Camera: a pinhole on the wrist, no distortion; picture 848 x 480 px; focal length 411.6 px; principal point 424.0 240.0 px. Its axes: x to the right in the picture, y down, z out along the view. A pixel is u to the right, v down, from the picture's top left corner.
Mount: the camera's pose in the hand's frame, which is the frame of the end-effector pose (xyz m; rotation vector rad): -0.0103 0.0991 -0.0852 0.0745 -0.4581 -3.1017
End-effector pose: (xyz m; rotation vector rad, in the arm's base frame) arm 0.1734 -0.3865 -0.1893 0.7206 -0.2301 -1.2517
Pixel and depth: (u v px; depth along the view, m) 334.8 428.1 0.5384
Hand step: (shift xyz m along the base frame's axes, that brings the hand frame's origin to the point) -0.2275 -0.2582 0.3802
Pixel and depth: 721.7 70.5 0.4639
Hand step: 0.0495 0.2851 0.5509
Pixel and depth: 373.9 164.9 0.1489
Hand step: 0.1051 0.0027 0.1407
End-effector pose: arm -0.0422 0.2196 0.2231 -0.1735 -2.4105 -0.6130
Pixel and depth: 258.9 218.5 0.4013
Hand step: -0.2056 0.3463 -0.0345
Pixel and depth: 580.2 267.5 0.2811
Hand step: 0.0443 0.2321 -0.1448
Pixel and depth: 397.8 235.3 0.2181
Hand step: -0.0184 0.2033 -0.0257
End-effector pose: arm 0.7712 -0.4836 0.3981 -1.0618 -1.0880 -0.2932
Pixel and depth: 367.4 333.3 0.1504
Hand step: 0.0343 0.1132 -0.0546
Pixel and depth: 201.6 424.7 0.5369
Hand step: -0.1542 0.5021 0.2246
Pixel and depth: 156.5 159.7 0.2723
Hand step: 0.1297 0.2969 0.0088
